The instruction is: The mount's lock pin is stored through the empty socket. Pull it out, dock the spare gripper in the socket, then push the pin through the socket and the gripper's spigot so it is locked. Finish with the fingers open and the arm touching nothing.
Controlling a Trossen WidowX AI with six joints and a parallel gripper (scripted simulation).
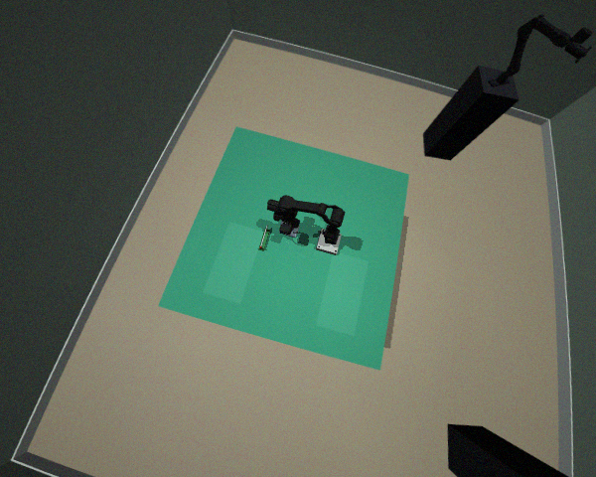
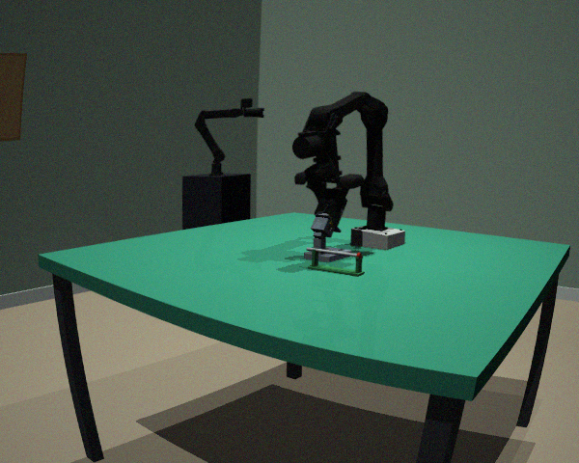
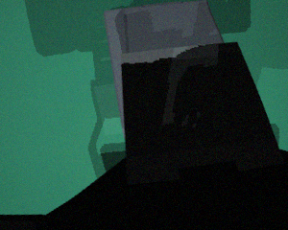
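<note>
Right now the spare gripper is 1 cm ahead of my gripper tip. Round my gripper tip: mount: 2 cm ahead, 7 cm below; green cradle: 15 cm ahead, 9 cm to the left, 10 cm below.
</note>
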